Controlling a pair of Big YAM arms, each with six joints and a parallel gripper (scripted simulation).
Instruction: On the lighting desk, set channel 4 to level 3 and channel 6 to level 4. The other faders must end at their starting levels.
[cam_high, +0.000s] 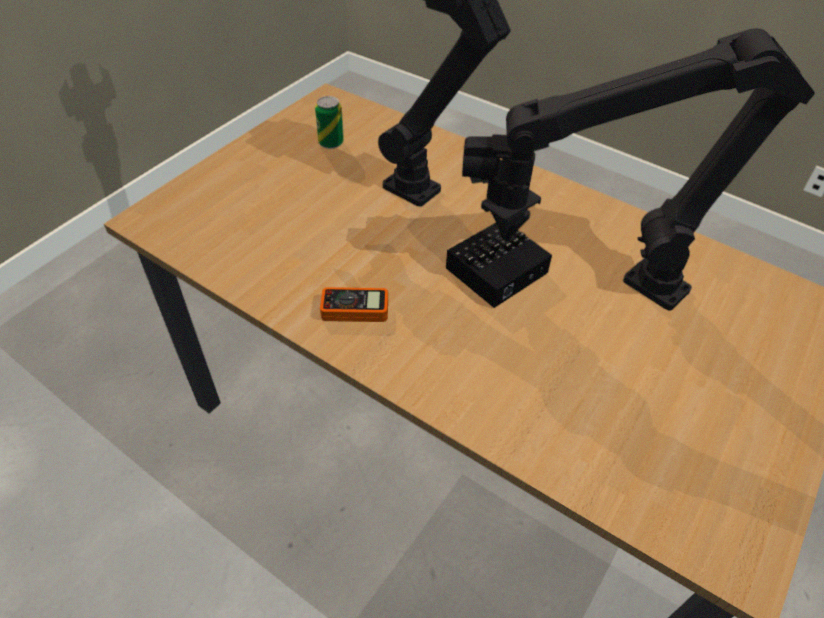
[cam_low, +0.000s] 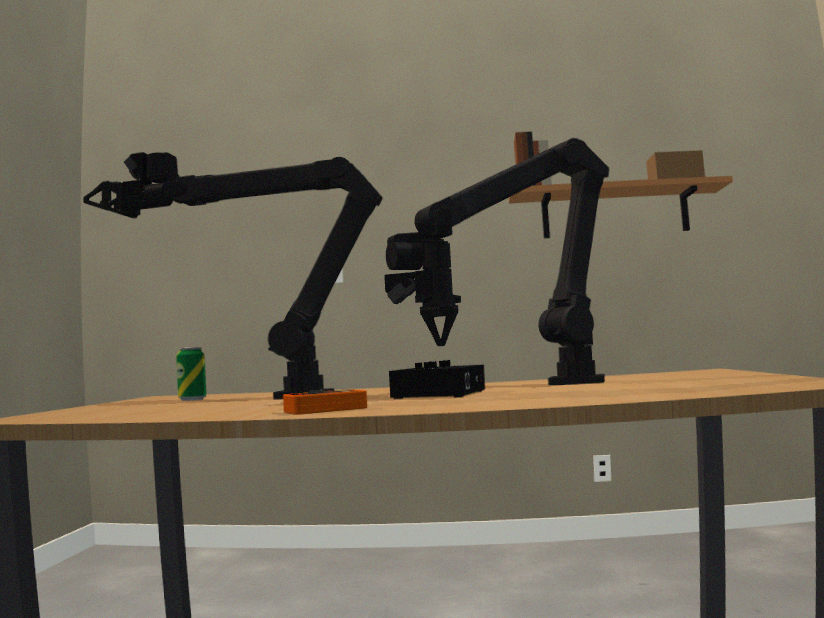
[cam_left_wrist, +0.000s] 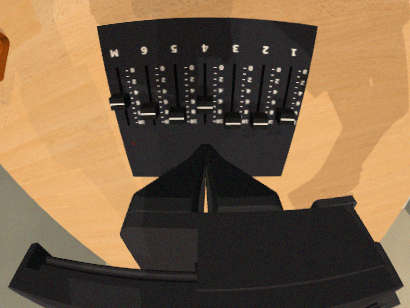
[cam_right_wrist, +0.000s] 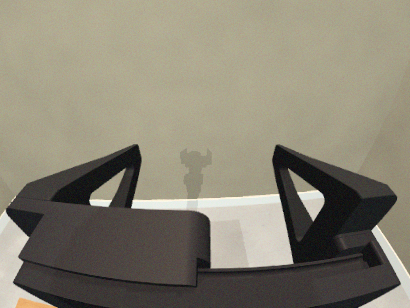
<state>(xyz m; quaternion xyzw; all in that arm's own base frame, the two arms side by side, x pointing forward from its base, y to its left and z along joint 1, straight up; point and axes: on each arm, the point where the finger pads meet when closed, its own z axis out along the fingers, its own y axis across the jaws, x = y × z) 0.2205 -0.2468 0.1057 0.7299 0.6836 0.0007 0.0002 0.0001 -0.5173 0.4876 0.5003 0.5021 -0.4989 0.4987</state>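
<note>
The channel 4 fader cap is 1 cm behind my left hand, 2 cm to the right of it and 4 cm below it. Also, from my left hand: M fader cap: 6 cm ahead, 5 cm to the right, 4 cm below; then channel 5 fader cap: 2 cm ahead, 2 cm to the right, 4 cm below; then channel 6 fader cap: 4 cm ahead, 3 cm to the right, 4 cm below.
</note>
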